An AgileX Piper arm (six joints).
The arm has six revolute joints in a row. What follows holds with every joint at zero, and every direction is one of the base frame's.
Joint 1 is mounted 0.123 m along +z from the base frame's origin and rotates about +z.
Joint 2 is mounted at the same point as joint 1 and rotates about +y.
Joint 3 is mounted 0.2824 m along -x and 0.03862 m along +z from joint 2 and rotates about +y.
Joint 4 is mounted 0.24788 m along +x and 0.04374 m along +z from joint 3 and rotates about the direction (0.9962, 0, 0.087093).
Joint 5 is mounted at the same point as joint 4 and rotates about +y.
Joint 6 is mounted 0.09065 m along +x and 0.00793 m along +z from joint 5 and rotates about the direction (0.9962, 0, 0.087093).
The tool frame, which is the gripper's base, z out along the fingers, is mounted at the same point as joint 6; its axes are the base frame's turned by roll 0, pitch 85 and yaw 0 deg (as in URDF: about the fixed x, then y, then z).
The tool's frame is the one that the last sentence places.
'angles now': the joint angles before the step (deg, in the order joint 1, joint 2, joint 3, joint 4, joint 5, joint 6). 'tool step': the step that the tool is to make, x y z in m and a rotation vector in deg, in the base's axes. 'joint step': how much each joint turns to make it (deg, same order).
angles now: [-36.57 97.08 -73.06 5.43 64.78 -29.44]
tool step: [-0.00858 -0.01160 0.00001 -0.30 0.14 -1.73]
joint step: [-2.46 0.00 0.00 -0.27 -0.01 -0.65]
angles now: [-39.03 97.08 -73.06 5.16 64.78 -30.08]
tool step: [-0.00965 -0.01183 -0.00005 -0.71 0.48 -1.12]
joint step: [-2.48 0.00 -0.01 -0.77 0.00 -1.12]
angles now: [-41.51 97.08 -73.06 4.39 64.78 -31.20]
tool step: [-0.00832 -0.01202 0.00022 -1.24 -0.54 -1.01]
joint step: [-2.42 0.00 0.00 -0.37 -1.14 -1.38]
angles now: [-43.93 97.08 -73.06 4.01 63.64 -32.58]
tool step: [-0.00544 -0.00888 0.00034 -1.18 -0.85 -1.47]
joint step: [-1.70 0.00 -0.01 -0.18 -1.41 -0.27]
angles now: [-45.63 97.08 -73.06 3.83 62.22 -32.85]
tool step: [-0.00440 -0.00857 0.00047 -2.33 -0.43 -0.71]
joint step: [-1.24 0.00 -0.01 -1.30 -1.97 -0.21]
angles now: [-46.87 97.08 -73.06 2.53 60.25 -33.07]
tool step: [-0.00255 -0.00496 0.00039 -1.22 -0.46 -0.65]
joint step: [-0.77 0.00 -0.01 -0.50 -1.20 0.00]
